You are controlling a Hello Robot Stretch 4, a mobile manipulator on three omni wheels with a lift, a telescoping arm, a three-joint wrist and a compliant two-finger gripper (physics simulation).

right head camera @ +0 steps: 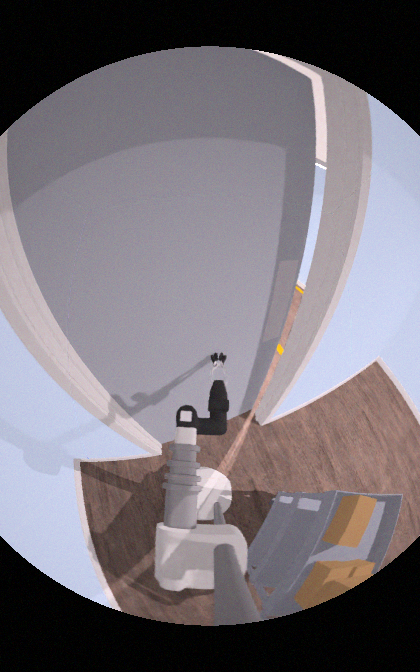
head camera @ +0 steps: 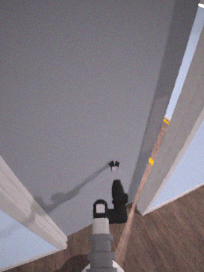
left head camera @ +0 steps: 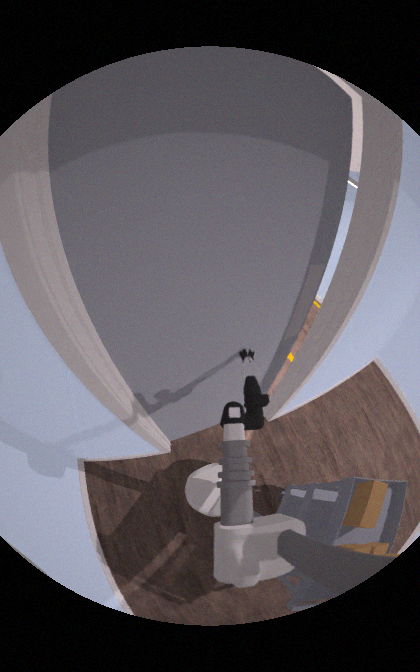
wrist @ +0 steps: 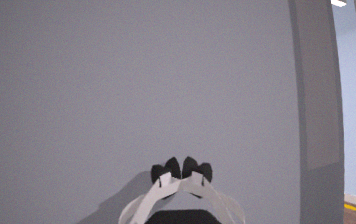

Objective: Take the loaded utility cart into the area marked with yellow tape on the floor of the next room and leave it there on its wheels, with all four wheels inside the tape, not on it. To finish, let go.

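Places are measured from the robot's base along level axes (x left, y back, z up), in millimetres.
Where they show: gripper, fingertip midpoint: (head camera: 114, 161) (wrist: 181, 169).
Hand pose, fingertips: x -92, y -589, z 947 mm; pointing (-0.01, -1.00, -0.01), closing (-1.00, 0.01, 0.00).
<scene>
After its pixels a point has its place.
The grey-blue utility cart (left head camera: 315, 515) (right head camera: 295, 530) stands on the wood floor beside my base, at the lower right of both side head views. It carries orange-brown boxes (left head camera: 367, 502) (right head camera: 350, 520); its wheels are not clearly visible. Pieces of yellow tape (head camera: 151, 161) @(x -887, y -1387, z -28 mm) (left head camera: 290, 357) (right head camera: 280, 349) (wrist: 350, 206) @(x -1897, y -2439, z -22 mm) show on the floor beyond the doorway gap; the full marked area is hidden. My gripper (head camera: 114, 164) @(x -92, y -589, z 947 mm) (left head camera: 247, 355) (right head camera: 218, 358) (wrist: 181, 169) @(x -92, y -589, z 947 mm) is shut and empty, its fingertips almost together, in front of the grey door and apart from the cart.
The large grey door (head camera: 85, 90) @(x 44, y -535, z 1403 mm) (left head camera: 190, 250) (right head camera: 175, 250) (wrist: 150, 75) @(x -61, y -581, z 1055 mm) stands ajar, with a narrow gap at its right edge. Pale door frame posts stand at the left (head camera: 30, 205) @(x 362, y -349, z 893 mm) (left head camera: 60, 260) and right (head camera: 175, 145) @(x -467, y -604, z 1055 mm) (left head camera: 370, 225). Light blue walls flank them.
</scene>
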